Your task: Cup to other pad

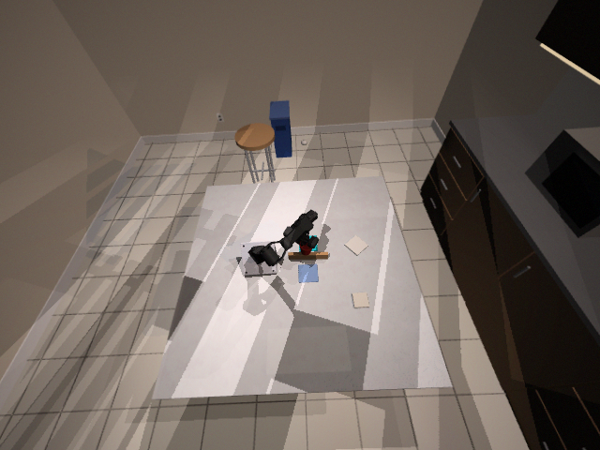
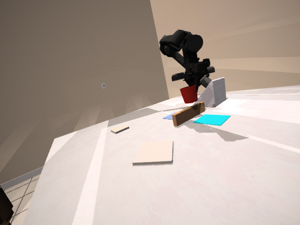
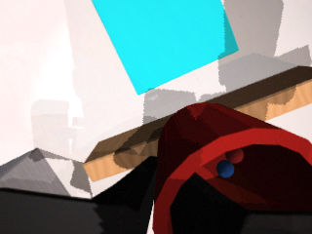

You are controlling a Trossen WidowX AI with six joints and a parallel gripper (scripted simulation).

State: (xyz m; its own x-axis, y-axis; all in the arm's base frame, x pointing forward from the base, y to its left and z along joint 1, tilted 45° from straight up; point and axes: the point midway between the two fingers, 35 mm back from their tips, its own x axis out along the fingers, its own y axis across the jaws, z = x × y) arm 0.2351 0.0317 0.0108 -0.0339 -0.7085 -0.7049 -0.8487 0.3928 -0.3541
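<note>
Now: gripper tip 30 mm to the left of the blue marble, 30 mm short of it and 20 mm above it. Also, from my gripper tip: wooden bar 100 mm below, 30 mm ahead, 20 mm to the right; then red marble 40 mm ahead, 30 mm to the right, 30 mm below; then red cup 30 mm ahead, 20 mm to the right.
</note>
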